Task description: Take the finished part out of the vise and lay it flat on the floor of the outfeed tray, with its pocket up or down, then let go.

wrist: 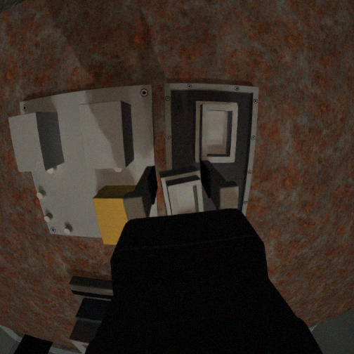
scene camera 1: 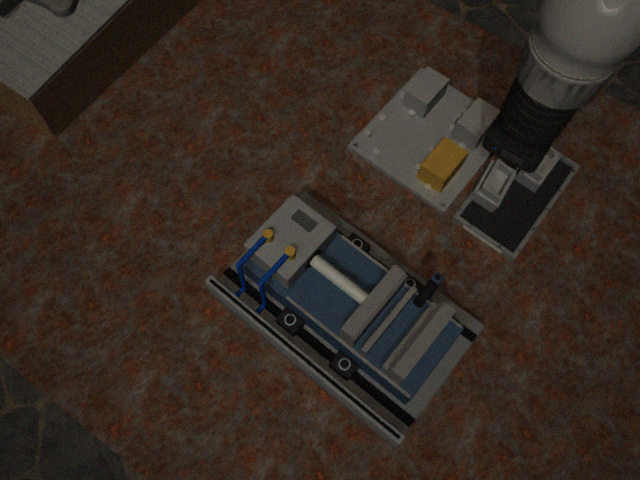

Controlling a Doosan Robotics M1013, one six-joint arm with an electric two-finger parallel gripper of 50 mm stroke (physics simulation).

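Places are measured from the arm's base along level axes (x right, y ahead, z up), in millimetres.
Where they show: gripper, fingertip midpoint: (scene camera 1: 505,161).
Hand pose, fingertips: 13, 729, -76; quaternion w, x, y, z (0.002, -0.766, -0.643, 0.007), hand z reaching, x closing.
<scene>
Things, the pixels of their top centre, and the offset from my fingertips, as dx, dy, dz. "spot": a spot on its surface instead.
- pale part, top centre: (scene camera 1: 498,176) +33, -3, +8
- outfeed tray, surface spot: (scene camera 1: 483,237) spot: +109, +9, -29
- second part, top centre: (scene camera 1: 541,158) -26, +46, +0
- vise, top centre: (scene camera 1: 350,286) +279, -124, +58
- light plate, top centre: (scene camera 1: 432,135) -22, -109, -32
- yellow block, top centre: (scene camera 1: 444,158) +33, -79, +3
- black upright post, surface spot: (scene camera 1: 428,289) spot: +245, -41, +55
A pale part (scene camera 1: 497,180) (wrist: 184,196) with its pocket up sits at the plate-side wall of the outfeed tray (scene camera 1: 483,237) (wrist: 212,87). It is turned a little against the tray, and its edge overlaps the tray's rim in the wrist view; whether it rests flat I cannot tell. My gripper (scene camera 1: 503,164) (wrist: 178,173) is open, with its fingers on either side of this part and nothing held. A second part (scene camera 1: 538,169) (wrist: 217,132) lies pocket up on the tray floor. The vise (scene camera 1: 374,304) has its jaws apart, and no part shows between them.
A light plate (scene camera 1: 390,139) (wrist: 70,190) beside the tray bears two grey blocks (scene camera 1: 424,90) (wrist: 102,135), a yellow block (scene camera 1: 442,162) (wrist: 111,219) and small pegs. Blue hoses (scene camera 1: 251,251) and a black upright post (scene camera 1: 428,289) stand at the vise.
</scene>
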